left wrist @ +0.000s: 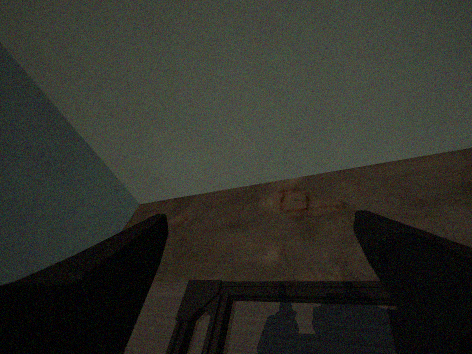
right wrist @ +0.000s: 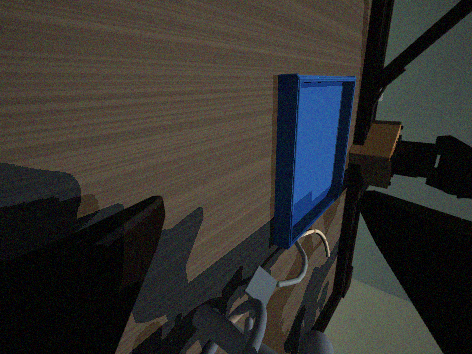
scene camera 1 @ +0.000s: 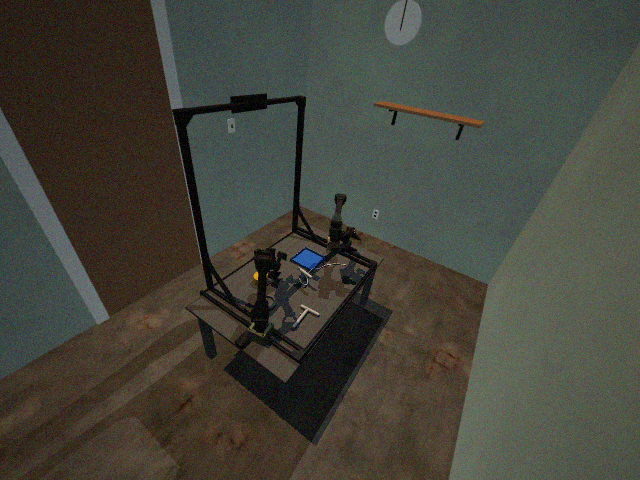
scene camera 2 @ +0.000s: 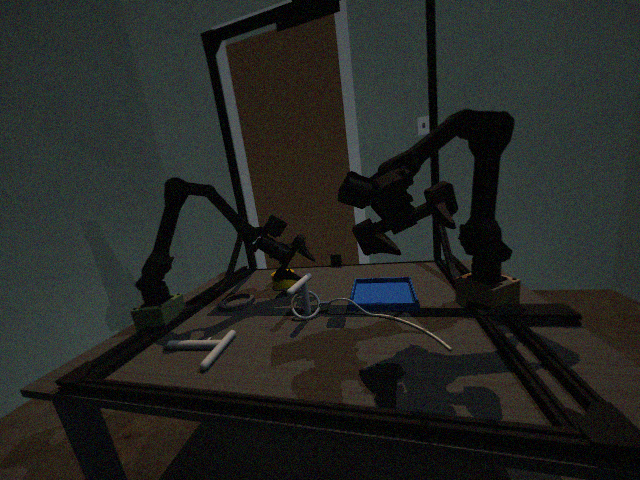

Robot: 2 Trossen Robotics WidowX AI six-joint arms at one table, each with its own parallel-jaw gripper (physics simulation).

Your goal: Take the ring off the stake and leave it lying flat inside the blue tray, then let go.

Observation:
My left gripper (scene camera 2: 426,239) is open, with nothing in its grasp. My right gripper (scene camera 2: 309,271) is open, with nothing in its grasp. Also in view: a blue tray (right wrist: 314,113).
My left gripper shows as well in the left wrist view (left wrist: 260,221). My right gripper shows as well in the right wrist view (right wrist: 261,203).

